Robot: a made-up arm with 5 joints. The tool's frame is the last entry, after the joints. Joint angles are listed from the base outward. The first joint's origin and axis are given. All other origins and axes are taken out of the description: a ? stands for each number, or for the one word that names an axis. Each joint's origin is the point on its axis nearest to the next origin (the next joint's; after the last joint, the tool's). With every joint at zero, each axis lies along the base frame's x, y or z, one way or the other. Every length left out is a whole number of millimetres.
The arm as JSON. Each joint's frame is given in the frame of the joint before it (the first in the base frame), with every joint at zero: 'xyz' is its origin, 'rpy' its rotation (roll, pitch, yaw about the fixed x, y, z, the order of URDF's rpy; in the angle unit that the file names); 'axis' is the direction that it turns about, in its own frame. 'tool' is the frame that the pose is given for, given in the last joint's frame.
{
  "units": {
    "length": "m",
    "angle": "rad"
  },
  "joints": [
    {
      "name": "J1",
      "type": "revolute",
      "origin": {
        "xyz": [
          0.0,
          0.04,
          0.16
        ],
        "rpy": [
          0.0,
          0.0,
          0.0
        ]
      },
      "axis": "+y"
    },
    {
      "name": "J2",
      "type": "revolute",
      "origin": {
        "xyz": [
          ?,
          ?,
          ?
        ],
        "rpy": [
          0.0,
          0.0,
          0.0
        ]
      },
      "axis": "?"
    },
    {
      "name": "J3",
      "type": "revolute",
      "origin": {
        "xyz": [
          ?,
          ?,
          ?
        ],
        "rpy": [
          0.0,
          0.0,
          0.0
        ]
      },
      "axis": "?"
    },
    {
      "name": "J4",
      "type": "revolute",
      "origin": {
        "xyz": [
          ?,
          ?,
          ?
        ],
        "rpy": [
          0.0,
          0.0,
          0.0
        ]
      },
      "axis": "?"
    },
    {
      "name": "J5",
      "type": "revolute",
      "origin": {
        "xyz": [
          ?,
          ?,
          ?
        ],
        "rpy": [
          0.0,
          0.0,
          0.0
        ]
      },
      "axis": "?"
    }
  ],
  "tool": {
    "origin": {
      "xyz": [
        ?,
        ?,
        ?
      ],
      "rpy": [
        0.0,
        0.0,
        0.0
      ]
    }
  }
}
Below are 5 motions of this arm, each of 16 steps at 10 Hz.
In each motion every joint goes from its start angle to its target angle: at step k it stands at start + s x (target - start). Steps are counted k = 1, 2, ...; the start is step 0. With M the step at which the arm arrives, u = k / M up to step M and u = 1 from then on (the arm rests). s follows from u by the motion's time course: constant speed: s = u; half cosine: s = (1 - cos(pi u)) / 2; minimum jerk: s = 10 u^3 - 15 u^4 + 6 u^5.
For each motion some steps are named. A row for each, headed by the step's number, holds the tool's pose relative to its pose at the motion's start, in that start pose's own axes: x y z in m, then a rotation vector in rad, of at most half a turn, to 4 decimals.
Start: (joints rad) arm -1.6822 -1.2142 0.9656 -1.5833 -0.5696
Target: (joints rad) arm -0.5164 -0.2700 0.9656 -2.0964 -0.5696
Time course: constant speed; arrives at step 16
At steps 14, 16:
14: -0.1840 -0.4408 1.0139 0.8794 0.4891 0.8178
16: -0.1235 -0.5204 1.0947 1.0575 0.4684 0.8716

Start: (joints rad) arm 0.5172 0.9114 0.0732 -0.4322 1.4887
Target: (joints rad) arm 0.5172 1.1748 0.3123 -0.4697 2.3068
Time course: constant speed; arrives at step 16
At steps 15, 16:
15: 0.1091 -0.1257 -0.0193 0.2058 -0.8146 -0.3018
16: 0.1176 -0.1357 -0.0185 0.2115 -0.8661 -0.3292

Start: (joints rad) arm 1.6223 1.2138 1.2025 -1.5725 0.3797
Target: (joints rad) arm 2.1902 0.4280 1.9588 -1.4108 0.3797
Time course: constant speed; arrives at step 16
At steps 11, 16:
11: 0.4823 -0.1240 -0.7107 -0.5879 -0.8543 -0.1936
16: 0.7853 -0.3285 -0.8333 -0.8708 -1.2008 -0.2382

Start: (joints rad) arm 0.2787 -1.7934 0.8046 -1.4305 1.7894
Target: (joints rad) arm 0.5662 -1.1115 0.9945 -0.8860 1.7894
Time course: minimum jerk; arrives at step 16
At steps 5, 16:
5: 0.0813 -0.0116 0.0189 -0.0253 0.0325 -0.0758
16: 0.4765 -0.1217 -0.0223 -0.2335 0.3180 -0.4170

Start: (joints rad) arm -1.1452 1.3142 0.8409 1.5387 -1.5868
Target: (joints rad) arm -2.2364 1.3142 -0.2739 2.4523 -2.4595
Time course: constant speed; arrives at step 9
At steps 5, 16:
5: -0.0398 0.1568 0.3493 0.2378 -0.6781 0.4642
16: -0.2981 0.1675 0.3479 -0.1240 -1.1042 1.1189

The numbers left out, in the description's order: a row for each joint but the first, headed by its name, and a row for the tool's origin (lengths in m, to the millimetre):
J2: xyz -0.14 0.0 -0.19, axis +z
J3: xyz -0.43 -0.1 0.0, axis +x
J4: xyz 0.0 -0.1 -0.15, axis -z
J5: xyz -0.29 0.2 0.0, axis -y
tool: xyz -0.11 0.0 -0.09

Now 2 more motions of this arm.
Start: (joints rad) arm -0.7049 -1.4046 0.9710 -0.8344 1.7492
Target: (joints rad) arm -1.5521 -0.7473 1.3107 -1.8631 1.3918
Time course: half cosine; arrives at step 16
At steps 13, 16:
13: -0.4109 -0.3255 0.0138 1.3775 -0.6855 -0.6791
16: -0.4672 -0.3336 -0.0268 1.4994 -0.7986 -0.6739

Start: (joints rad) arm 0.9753 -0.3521 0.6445 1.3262 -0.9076
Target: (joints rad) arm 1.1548 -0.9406 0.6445 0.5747 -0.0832
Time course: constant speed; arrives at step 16
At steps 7, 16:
7: -0.0039 -0.0402 -0.1602 0.0031 -0.4328 0.1117
16: 0.0598 -0.0374 -0.3329 0.0221 -1.0447 0.2386

